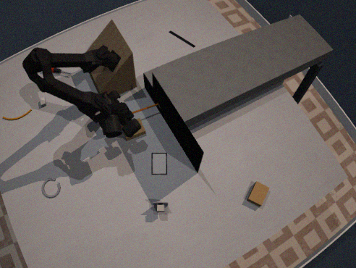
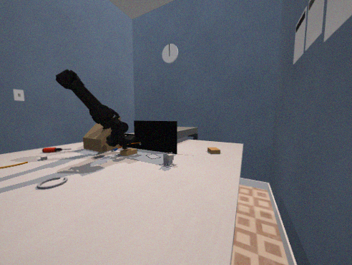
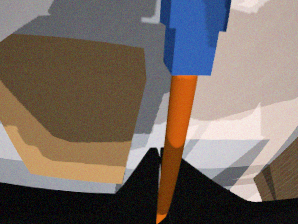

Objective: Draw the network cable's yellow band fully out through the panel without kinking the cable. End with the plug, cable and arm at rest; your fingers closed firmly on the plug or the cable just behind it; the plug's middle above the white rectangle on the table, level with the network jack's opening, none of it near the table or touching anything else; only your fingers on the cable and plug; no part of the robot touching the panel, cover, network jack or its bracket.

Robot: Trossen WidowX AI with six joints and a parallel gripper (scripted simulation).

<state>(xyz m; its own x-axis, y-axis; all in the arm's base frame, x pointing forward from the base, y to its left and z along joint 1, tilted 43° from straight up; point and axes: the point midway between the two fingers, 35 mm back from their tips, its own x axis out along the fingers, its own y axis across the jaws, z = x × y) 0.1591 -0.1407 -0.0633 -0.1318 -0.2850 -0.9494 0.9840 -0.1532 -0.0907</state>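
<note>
Right now the tan block is 40 mm ahead of my hand, 10 mm to the right of it and 40 mm below it. Also, from my hand: blue plug (70 mm to the right, 10 mm below); network jack (360 mm ahead, 110 mm to the right, 10 mm below); white rectangle (210 mm ahead, 10 mm to the right, 50 mm below).
</note>
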